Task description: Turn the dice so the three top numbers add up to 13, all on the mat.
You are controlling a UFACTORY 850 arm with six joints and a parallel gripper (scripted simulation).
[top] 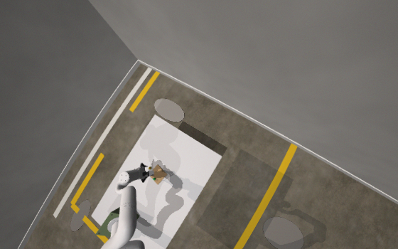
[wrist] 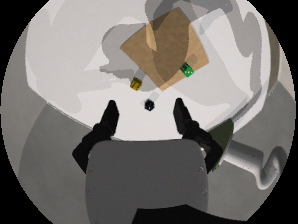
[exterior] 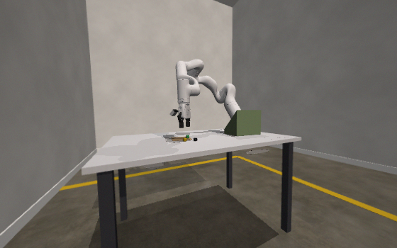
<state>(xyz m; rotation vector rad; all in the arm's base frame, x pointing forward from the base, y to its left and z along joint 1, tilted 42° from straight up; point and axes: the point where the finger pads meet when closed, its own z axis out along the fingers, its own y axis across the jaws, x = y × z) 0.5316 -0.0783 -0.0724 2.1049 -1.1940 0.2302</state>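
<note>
My gripper is now 10 mm short of the yellow die, 20 mm to the right of it and 90 mm above it. From my hand the other things lie so: green die: 60 mm behind, 70 mm to the right, 90 mm below; black die: 50 mm behind, 60 mm to the left, 90 mm below; tan mat: 10 mm behind, 80 mm to the right, 100 mm below.
</note>
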